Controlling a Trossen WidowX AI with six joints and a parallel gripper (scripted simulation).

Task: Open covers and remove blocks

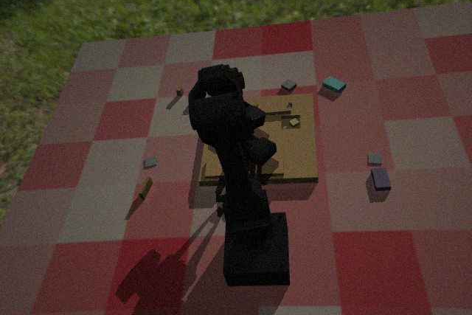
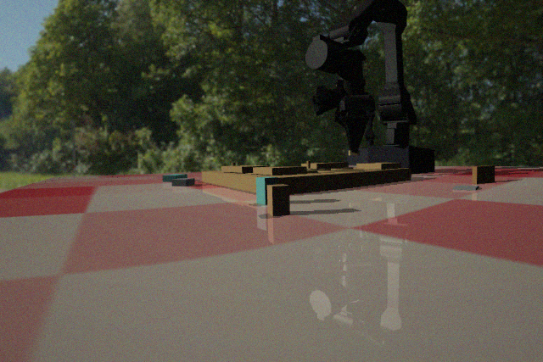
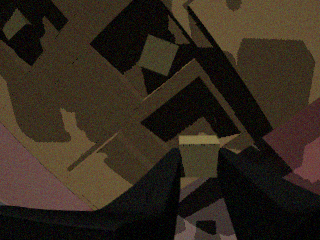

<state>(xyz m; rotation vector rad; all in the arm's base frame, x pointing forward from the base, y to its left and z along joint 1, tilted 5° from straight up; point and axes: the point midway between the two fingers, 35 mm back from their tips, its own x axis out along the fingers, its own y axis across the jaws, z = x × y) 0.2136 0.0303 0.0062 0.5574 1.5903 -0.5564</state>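
The tan puzzle board lies 11 cm ahead of my gripper tip, 3 cm below it and 2 cm to the right of it. The rest, counted from my gripper tip: brown slab (26 cm to the left, 4 cm below, 3 cm behind); then teal cube (30 cm ahead, 15 cm to the left, 4 cm below); then purple block (32 cm to the right, 5 cm below, 5 cm behind).
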